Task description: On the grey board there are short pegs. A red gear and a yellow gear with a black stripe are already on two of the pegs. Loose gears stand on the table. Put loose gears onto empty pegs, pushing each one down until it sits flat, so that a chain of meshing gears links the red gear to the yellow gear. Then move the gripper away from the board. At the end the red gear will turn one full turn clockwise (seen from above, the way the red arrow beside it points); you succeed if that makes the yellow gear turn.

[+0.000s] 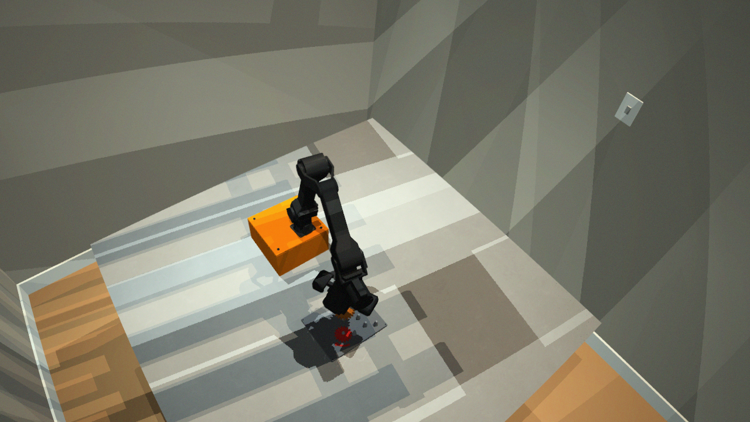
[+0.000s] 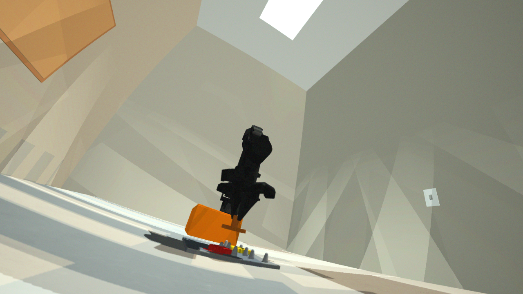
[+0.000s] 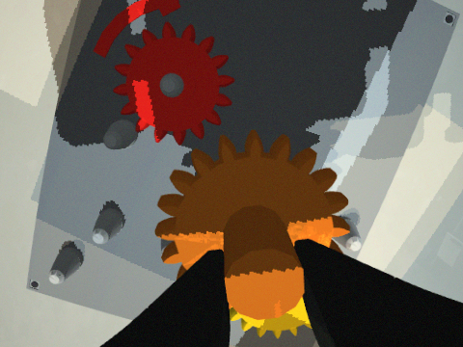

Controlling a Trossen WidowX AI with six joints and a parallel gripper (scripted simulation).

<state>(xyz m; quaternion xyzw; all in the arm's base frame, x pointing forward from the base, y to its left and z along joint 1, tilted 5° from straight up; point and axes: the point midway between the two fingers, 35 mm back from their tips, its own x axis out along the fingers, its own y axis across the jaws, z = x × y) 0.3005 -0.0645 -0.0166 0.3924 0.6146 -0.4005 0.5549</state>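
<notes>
Now: the grey board 8 cm below my gripper tip, 1 cm to the right of it and 1 cm ahead of it. Round my gripper tip: red gear (7 cm below, 4 cm to the right, 4 cm ahead); then orange gear (1 cm below); then yellow gear (7 cm below, 5 cm to the left, 3 cm behind).
</notes>
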